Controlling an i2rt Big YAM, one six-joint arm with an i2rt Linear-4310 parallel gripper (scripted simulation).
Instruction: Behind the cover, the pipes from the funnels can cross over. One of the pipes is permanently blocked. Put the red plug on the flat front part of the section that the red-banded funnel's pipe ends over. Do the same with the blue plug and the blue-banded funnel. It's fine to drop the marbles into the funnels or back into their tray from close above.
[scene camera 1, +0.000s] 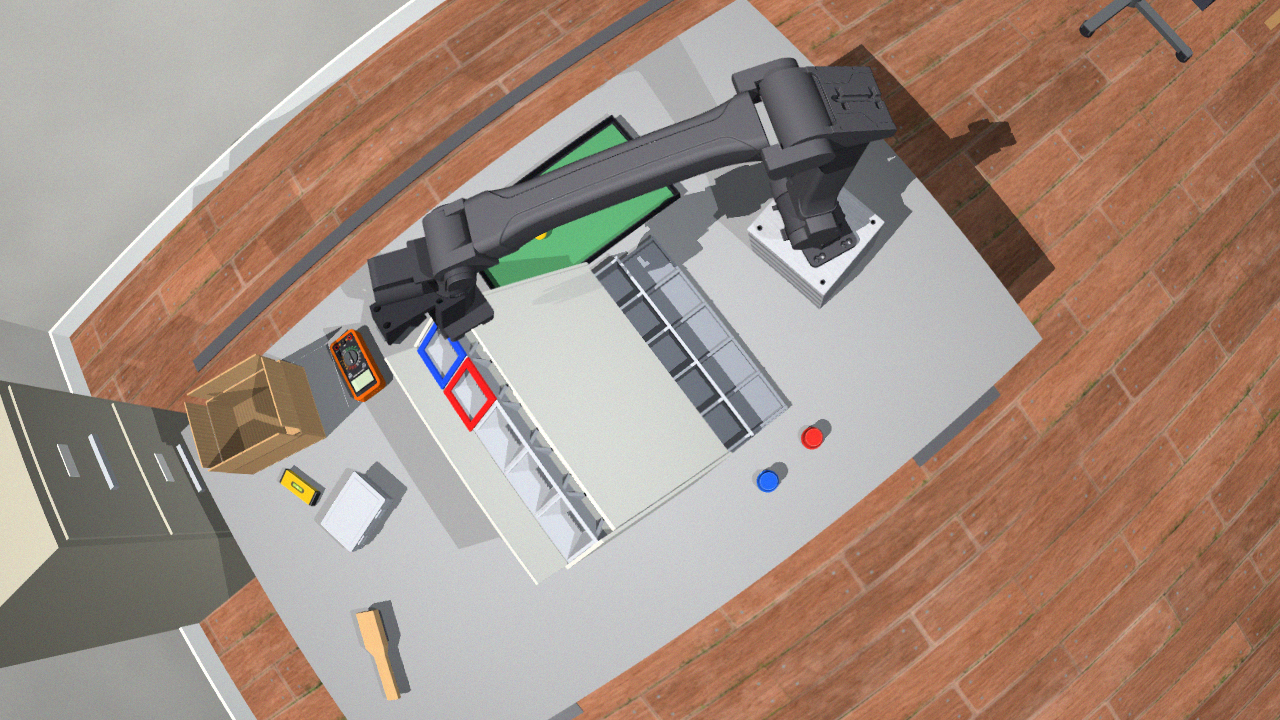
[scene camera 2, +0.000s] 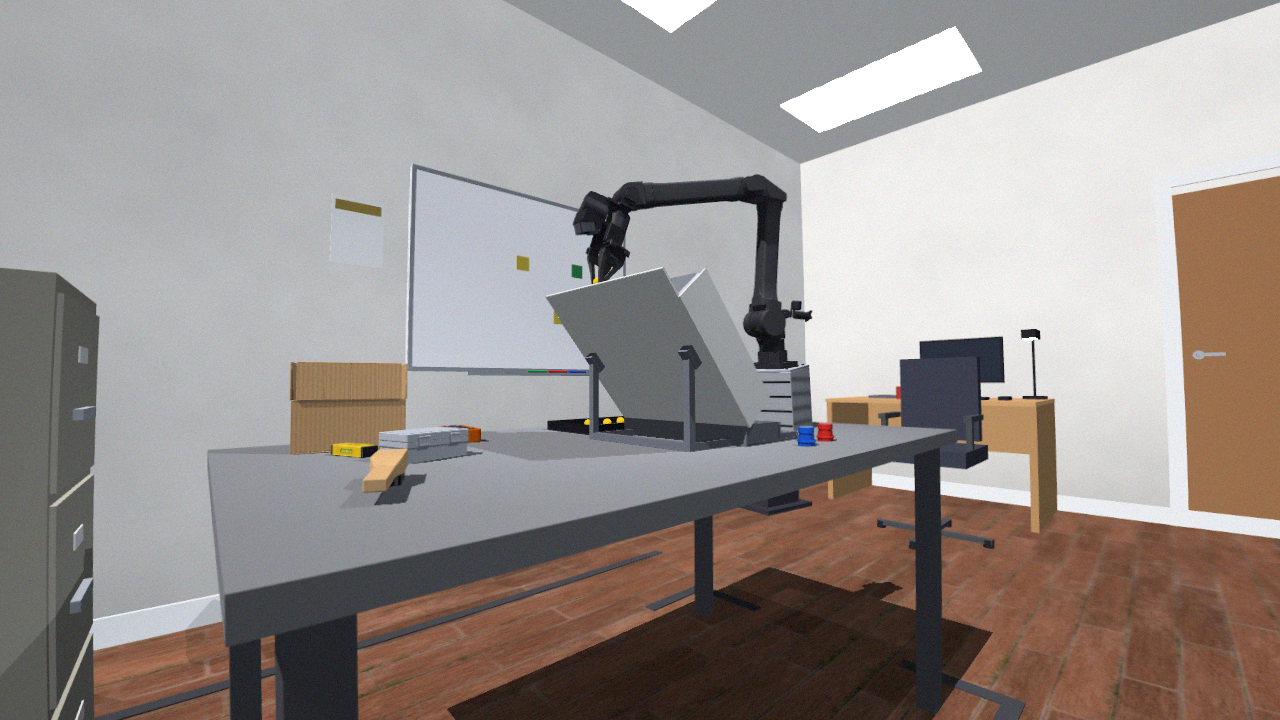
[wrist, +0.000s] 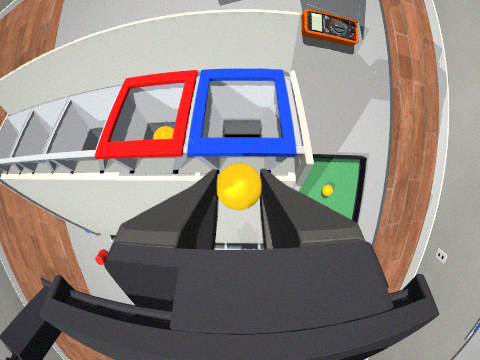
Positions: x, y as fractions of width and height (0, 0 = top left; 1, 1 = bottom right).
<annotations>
My gripper shows in scene camera 1 (0.36, 0.46), in scene camera 2 (0.47, 0.40) and in the wrist view (0.50, 0.50). A cardboard box shows in scene camera 1 (0.19, 0.58) and in scene camera 2 (0.27, 0.57); in the wrist view it is out of frame. A wooden brush shows in scene camera 1 (0.29, 0.87) and in scene camera 2 (0.30, 0.65); in the wrist view it is out of frame. A grey case shows in scene camera 1 (0.28, 0.71) and in scene camera 2 (0.33, 0.62); in the wrist view it is out of frame.
</annotations>
